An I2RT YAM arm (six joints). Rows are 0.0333 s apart.
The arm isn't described. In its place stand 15 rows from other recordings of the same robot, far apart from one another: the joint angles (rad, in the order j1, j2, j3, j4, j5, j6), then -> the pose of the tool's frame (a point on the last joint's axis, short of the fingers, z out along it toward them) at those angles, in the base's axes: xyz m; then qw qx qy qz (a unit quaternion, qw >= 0).
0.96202, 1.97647, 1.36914, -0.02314, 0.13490, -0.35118 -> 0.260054 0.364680 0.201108 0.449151 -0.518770 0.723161 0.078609
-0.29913, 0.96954, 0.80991, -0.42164, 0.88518, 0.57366 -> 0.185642 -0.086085 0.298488 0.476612 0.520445 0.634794 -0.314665
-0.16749, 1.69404, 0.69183, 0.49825, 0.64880, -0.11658 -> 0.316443 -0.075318 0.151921 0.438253 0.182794 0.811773 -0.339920
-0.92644, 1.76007, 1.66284, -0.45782, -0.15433, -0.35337 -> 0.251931 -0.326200 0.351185 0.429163 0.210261 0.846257 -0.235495
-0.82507, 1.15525, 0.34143, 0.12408, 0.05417, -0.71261 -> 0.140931 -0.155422 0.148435 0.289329 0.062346 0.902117 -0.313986
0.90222, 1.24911, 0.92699, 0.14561, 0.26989, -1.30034 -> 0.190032 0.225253 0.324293 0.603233 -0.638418 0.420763 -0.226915
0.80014, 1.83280, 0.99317, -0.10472, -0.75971, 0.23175 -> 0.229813 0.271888 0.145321 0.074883 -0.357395 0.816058 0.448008
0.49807, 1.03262, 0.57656, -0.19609, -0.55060, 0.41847 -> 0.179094 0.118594 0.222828 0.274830 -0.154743 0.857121 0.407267
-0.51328, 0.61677, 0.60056, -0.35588, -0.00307, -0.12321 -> 0.133059 -0.074876 0.282375 0.536178 0.159172 0.810213 -0.175306
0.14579, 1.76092, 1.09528, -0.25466, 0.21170, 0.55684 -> 0.362741 0.045702 0.182048 0.332800 0.225349 0.915547 0.015352
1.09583, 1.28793, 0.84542, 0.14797, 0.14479, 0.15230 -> 0.140814 0.262604 0.284611 0.516093 -0.325690 0.733183 0.300028
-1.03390, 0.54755, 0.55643, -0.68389, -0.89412, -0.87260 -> 0.082275 -0.083960 0.252939 0.543819 -0.121134 0.825219 -0.092746
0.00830, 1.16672, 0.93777, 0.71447, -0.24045, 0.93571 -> 0.264374 0.010673 0.409739 0.729049 0.137438 0.504469 0.441711
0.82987, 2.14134, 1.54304, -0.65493, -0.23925, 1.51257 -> 0.285853 0.324979 0.144114 0.047484 -0.310405 -0.930117 -0.190463
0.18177, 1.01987, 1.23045, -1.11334, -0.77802, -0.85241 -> 0.163070 0.055378 0.370326 0.404362 -0.540222 0.698394 0.238532
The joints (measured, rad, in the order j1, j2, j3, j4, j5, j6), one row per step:
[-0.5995, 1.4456, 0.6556, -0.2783, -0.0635, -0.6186]
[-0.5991, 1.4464, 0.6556, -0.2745, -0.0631, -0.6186]
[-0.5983, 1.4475, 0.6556, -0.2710, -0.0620, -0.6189]
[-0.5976, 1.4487, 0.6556, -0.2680, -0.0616, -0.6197]
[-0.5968, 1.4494, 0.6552, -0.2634, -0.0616, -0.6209]
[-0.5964, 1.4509, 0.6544, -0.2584, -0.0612, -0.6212]
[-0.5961, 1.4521, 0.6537, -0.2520, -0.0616, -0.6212]
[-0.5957, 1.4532, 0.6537, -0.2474, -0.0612, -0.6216]
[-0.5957, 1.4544, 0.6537, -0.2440, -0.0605, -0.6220]
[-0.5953, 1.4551, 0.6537, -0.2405, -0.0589, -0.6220]
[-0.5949, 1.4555, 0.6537, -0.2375, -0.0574, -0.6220]
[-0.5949, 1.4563, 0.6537, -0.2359, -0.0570, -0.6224]
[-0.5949, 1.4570, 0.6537, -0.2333, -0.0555, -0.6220]
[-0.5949, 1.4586, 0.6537, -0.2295, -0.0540, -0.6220]
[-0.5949, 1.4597, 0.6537, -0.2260, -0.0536, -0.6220]
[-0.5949, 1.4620, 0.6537, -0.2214, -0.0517, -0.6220]
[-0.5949, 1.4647, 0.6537, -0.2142, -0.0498, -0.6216]
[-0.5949, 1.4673, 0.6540, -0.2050, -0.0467, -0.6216]
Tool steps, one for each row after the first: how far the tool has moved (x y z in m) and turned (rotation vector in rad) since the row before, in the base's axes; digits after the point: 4 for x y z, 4 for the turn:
[0.0004, -0.0001, 0.0000, -0.0020, -0.0023, 0.0002]
[0.0004, -0.0001, -0.0001, -0.0023, -0.0014, 0.0005]
[0.0004, 0.0000, -0.0001, -0.0017, -0.0011, 0.0012]
[0.0004, 0.0000, 0.0000, -0.0025, -0.0026, 0.0018]
[0.0003, -0.0001, -0.0003, -0.0019, -0.0020, 0.0005]
[0.0005, -0.0002, -0.0001, -0.0022, -0.0039, 0.0005]
[0.0004, -0.0002, 0.0000, -0.0024, -0.0026, 0.0005]
[0.0003, -0.0002, -0.0001, -0.0019, -0.0014, 0.0000]
[0.0003, -0.0002, 0.0000, -0.0027, -0.0015, -0.0004]
[0.0003, -0.0001, 0.0001, -0.0025, -0.0014, -0.0004]
[0.0001, -0.0001, -0.0001, -0.0009, -0.0004, 0.0001]
[0.0002, -0.0002, 0.0000, -0.0020, -0.0009, -0.0011]
[0.0003, -0.0003, -0.0002, -0.0023, -0.0011, -0.0008]
[0.0003, -0.0002, -0.0001, -0.0016, -0.0018, -0.0002]
[0.0004, -0.0003, -0.0003, -0.0026, -0.0010, -0.0010]
[0.0006, -0.0005, -0.0002, -0.0037, -0.0029, -0.0013]
[0.0008, -0.0007, 0.0000, -0.0061, -0.0042, -0.0016]

